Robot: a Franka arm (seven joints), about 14 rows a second.
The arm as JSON. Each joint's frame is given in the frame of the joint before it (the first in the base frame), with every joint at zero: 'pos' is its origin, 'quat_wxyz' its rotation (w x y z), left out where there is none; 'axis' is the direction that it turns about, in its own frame. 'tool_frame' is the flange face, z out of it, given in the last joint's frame.
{
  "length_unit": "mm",
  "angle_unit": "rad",
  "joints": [
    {
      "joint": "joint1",
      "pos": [
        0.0,
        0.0,
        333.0
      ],
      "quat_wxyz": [
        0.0,
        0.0,
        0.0,
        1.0
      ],
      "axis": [
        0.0,
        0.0,
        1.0
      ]
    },
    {
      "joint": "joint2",
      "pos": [
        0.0,
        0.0,
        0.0
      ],
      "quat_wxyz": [
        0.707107,
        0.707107,
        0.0,
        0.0
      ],
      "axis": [
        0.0,
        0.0,
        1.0
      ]
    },
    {
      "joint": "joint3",
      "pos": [
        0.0,
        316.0,
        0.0
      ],
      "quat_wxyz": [
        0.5,
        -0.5,
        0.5,
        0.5
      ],
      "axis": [
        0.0,
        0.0,
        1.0
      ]
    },
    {
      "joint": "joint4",
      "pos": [
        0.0,
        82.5,
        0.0
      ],
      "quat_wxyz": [
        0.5,
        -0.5,
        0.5,
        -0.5
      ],
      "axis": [
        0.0,
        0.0,
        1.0
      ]
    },
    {
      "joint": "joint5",
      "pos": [
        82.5,
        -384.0,
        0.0
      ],
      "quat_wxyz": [
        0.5,
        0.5,
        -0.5,
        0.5
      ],
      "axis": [
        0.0,
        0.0,
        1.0
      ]
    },
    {
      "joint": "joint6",
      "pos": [
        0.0,
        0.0,
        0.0
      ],
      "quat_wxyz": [
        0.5,
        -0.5,
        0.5,
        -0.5
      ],
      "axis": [
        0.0,
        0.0,
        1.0
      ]
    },
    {
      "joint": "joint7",
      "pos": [
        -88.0,
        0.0,
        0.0
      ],
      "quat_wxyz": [
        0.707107,
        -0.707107,
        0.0,
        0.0
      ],
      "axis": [
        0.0,
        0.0,
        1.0
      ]
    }
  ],
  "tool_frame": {
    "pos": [
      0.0,
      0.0,
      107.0
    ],
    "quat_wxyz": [
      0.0,
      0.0,
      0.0,
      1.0
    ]
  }
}
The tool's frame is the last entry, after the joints.
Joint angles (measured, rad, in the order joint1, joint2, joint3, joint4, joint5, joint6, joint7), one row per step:
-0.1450, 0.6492, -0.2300, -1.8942, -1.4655, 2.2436, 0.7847
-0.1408, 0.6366, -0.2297, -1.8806, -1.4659, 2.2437, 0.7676
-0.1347, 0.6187, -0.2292, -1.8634, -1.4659, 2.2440, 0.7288
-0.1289, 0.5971, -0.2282, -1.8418, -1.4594, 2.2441, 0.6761
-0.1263, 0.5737, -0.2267, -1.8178, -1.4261, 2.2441, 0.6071
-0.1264, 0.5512, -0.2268, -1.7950, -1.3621, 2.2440, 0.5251
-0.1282, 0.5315, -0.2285, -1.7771, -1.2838, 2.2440, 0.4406
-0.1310, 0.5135, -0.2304, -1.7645, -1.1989, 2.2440, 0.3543
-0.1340, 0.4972, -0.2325, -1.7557, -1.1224, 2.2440, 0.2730
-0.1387, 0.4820, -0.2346, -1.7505, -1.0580, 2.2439, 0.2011
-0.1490, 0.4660, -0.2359, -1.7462, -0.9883, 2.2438, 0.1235
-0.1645, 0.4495, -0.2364, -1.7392, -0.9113, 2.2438, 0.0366
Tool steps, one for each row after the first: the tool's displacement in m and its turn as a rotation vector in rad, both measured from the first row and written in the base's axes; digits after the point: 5 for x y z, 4 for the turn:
0.00821, 0.00128, 0.01250, -0.0062, -0.0098, 0.0142
0.01867, 0.00361, 0.02981, -0.0146, -0.0089, 0.0402
0.03042, 0.00596, 0.05138, -0.0224, -0.0052, 0.0673
0.04111, 0.00699, 0.07502, -0.0161, 0.0008, 0.0793
0.04888, 0.00604, 0.09762, 0.0101, 0.0100, 0.0732
0.05332, 0.00380, 0.11650, 0.0499, 0.0225, 0.0593
0.05537, 0.00137, 0.13202, 0.0993, 0.0385, 0.0454
0.05609, -0.00104, 0.14505, 0.1471, 0.0560, 0.0384
0.05538, -0.00440, 0.15606, 0.1892, 0.0722, 0.0353
0.05300, -0.01054, 0.16706, 0.2373, 0.0884, 0.0314
0.04989, -0.01927, 0.17948, 0.2915, 0.1027, 0.0299

